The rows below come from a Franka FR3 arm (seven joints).
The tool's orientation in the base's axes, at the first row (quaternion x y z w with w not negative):
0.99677 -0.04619 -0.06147 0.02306
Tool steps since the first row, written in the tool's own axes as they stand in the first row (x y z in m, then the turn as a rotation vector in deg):
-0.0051 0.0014 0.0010 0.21 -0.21 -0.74
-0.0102 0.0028 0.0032 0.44 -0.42 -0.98
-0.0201 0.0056 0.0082 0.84 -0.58 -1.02
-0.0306 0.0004 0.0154 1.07 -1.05 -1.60
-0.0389 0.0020 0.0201 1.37 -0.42 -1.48
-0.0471 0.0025 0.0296 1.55 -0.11 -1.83
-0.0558 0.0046 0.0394 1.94 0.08 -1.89
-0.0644 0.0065 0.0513 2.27 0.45 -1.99
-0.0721 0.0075 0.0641 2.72 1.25 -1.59
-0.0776 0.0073 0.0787 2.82 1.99 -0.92
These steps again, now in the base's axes. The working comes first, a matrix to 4 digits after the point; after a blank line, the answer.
The tool's axes in the first row as the columns of a matrix, in the base's axes (used below as rounded here):
0.9882 -0.0892 -0.1247
-0.0949 -0.9947 -0.0403
-0.1204 0.0516 -0.9914

-0.0053 -0.0009 -0.0003 0.32 0.22 0.70
-0.0107 -0.0019 -0.0018 0.59 0.42 0.90
-0.0214 -0.0040 -0.0054 1.01 0.54 0.88
-0.0322 0.0019 -0.0116 1.35 1.01 1.40
-0.0411 0.0009 -0.0151 1.58 0.35 1.28
-0.0505 0.0008 -0.0235 1.77 0.04 1.62
-0.0605 -0.0009 -0.0321 2.15 -0.19 1.64
-0.0706 -0.0024 -0.0428 2.45 -0.58 1.72
-0.0799 -0.0032 -0.0545 2.77 -1.44 1.31
-0.0871 -0.0031 -0.0683 2.72 -2.21 0.68

